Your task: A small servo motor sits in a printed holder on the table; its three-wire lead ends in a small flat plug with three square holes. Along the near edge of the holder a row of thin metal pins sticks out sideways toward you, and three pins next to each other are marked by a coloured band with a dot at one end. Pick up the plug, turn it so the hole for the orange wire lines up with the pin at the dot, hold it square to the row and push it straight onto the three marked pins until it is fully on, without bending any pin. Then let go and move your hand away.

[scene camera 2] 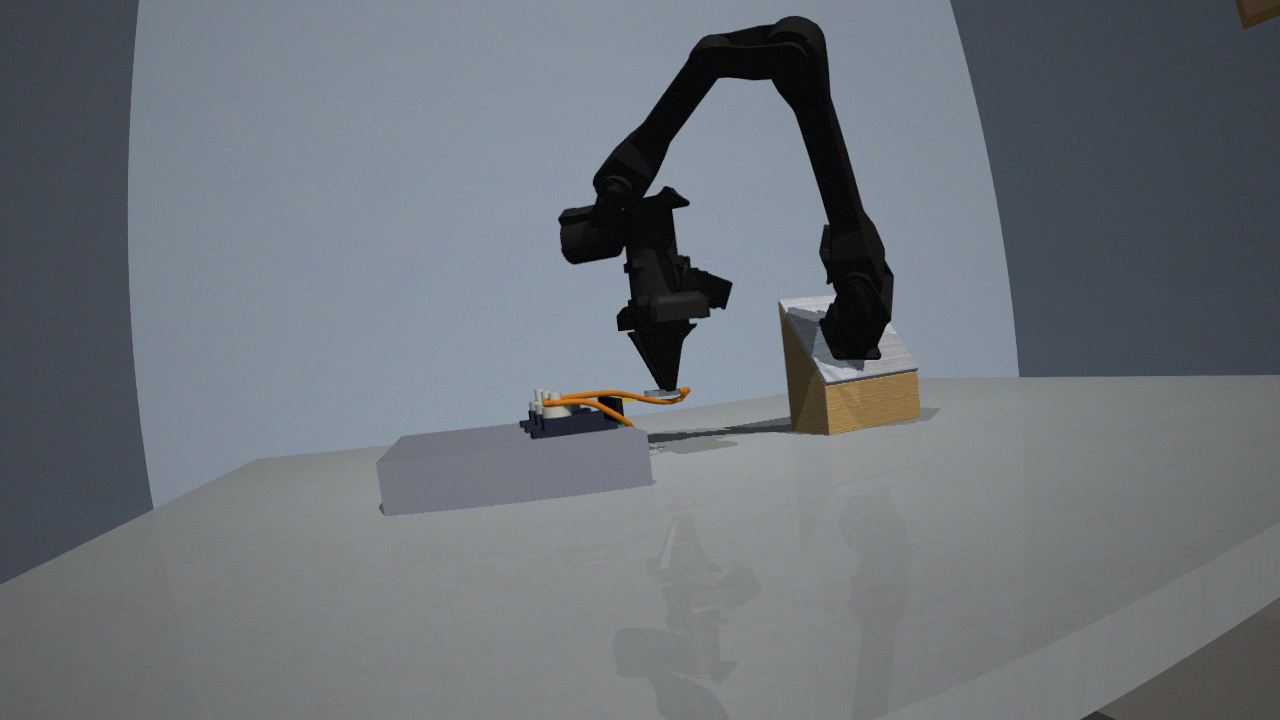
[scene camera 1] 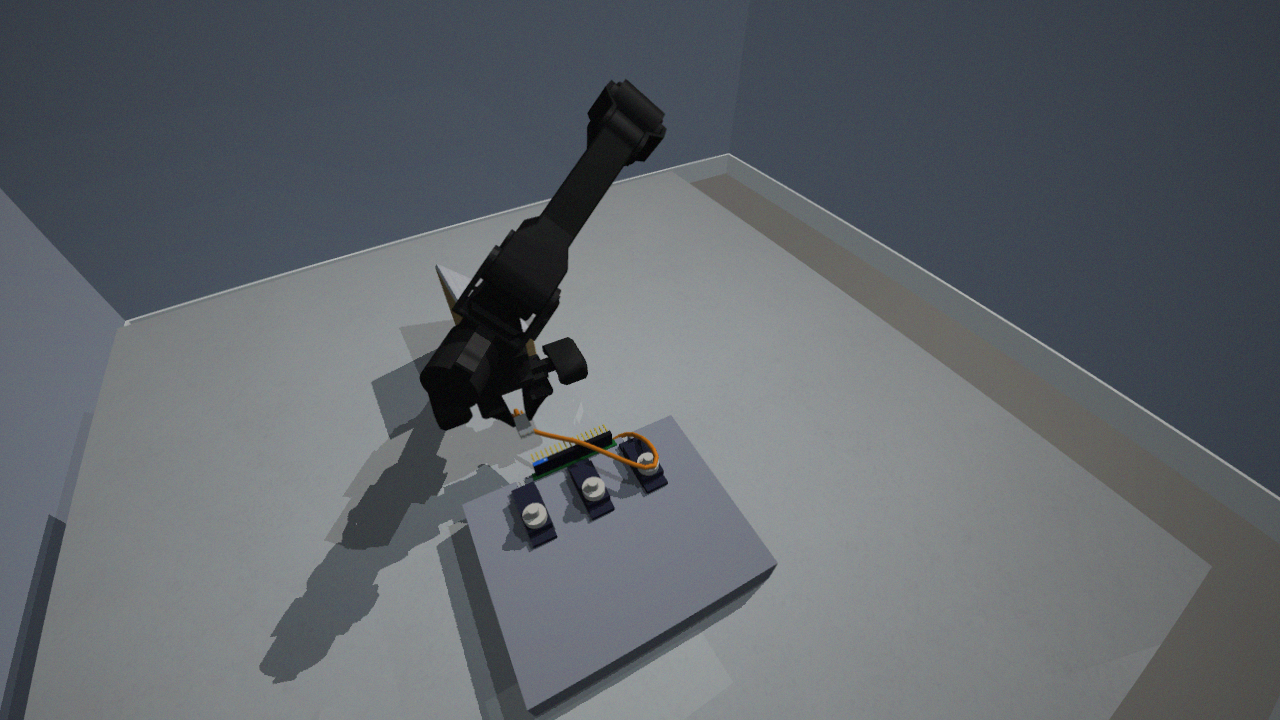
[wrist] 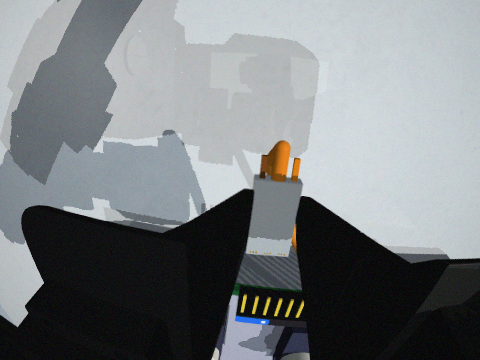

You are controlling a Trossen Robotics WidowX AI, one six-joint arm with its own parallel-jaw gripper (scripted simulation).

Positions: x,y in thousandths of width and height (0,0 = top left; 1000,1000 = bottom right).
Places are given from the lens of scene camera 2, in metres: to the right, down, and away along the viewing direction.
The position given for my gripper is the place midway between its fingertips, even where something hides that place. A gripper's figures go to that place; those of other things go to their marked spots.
my gripper (scene camera 2: 522,544): 0.03, 0.03, 0.91
grey holder block (scene camera 2: 393,645): -0.12, 0.09, 0.68
